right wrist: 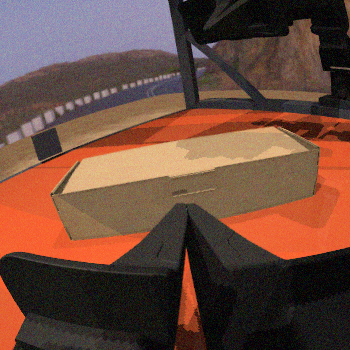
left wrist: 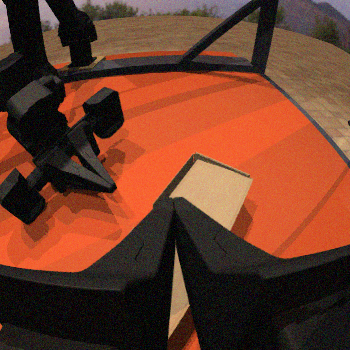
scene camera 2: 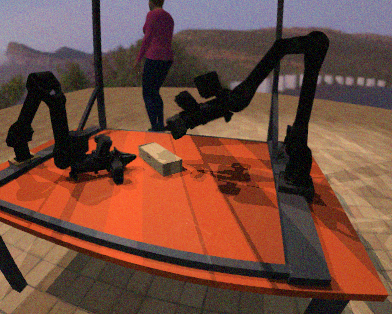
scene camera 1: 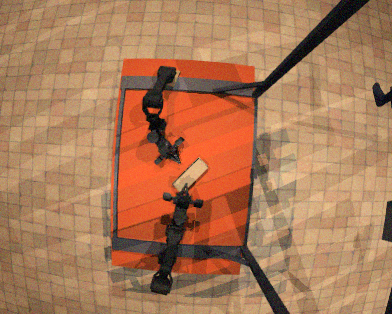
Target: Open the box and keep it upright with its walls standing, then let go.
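Pixels of known places: left gripper, fingertip midpoint: (right wrist: pixel 207 33) (left wrist: pixel 172 206) (scene camera 2: pixel 164 128) (scene camera 1: pixel 186 183); right gripper, fingertip midpoint: (right wrist: pixel 184 212) (left wrist: pixel 113 188) (scene camera 2: pixel 136 156) (scene camera 1: pixel 180 163); left arm's base, link origin: (right wrist: pixel 342 97) (scene camera 2: pixel 296 180); right arm's base, link origin: (left wrist: pixel 81 62) (scene camera 2: pixel 23 157) (scene camera 1: pixel 168 76).
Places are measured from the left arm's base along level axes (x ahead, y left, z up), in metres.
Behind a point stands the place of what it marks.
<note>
A long tan cardboard box (scene camera 1: pixel 190 174) @[x 0.459, y -0.040, z 0.001 m] (scene camera 2: pixel 160 158) @[x 0.424, y 0.001, z 0.000 m] (left wrist: pixel 215 190) @[x 0.499, y -0.078, z 0.001 m] (right wrist: pixel 195 165) @[x 0.460, y -0.019, z -0.001 m] lies upright on the orange table, its lid closed flat on top. In the right wrist view its long side with a small slit faces the camera. My left gripper (scene camera 1: pixel 186 186) @[x 0.420, y -0.028, z 0.091 m] (scene camera 2: pixel 171 131) @[x 0.420, y -0.028, z 0.091 m] (left wrist: pixel 172 206) @[x 0.420, y -0.028, z 0.091 m] is shut and empty, raised above the table near the lower end of the box as seen in scene camera 1. My right gripper (scene camera 1: pixel 179 161) @[x 0.505, y 0.021, z 0.002 m] (scene camera 2: pixel 134 156) @[x 0.505, y 0.021, z 0.002 m] (left wrist: pixel 113 188) @[x 0.505, y 0.021, z 0.002 m] (right wrist: pixel 184 212) @[x 0.505, y 0.021, z 0.002 m] is shut and empty, low over the table, apart from the box and pointing toward its long side.
The orange table (scene camera 1: pixel 150 205) @[x 0.248, y 0.142, z -0.038 m] (scene camera 2: pixel 150 215) @[x 0.332, y 0.234, z -0.038 m] has a dark frame rail (scene camera 2: pixel 125 245) @[x 0.316, y 0.359, z -0.019 m] along its edge. Dark posts (scene camera 1: pixel 310 45) @[x 0.936, y -0.309, z 0.640 m] (scene camera 2: pixel 98 65) @[x 0.934, y -0.298, z 0.304 m] rise from the frame. A person (scene camera 2: pixel 158 40) stands beyond the table in scene camera 2.
</note>
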